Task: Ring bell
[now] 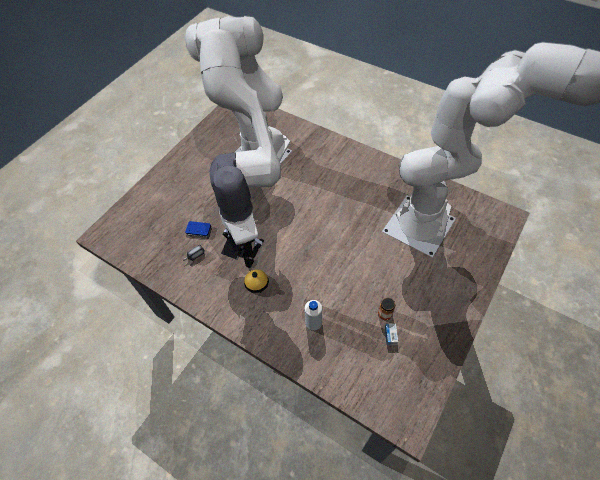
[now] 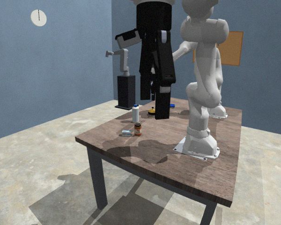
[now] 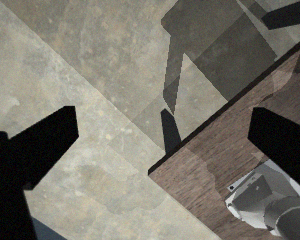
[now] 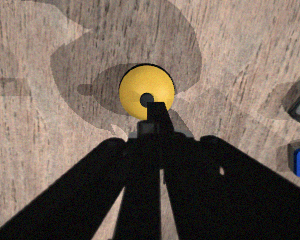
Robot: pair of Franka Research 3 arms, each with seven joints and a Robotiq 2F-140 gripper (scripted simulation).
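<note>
The black button lies 110 mm below my right hand and 10 mm to the left of it. From my right hand the other things lie so: white bottle (250 mm to the left, 90 mm below, 30 mm ahead); bell (120 mm below, 10 mm to the left); blue box (300 mm to the right, 150 mm below, 80 mm behind).
</note>
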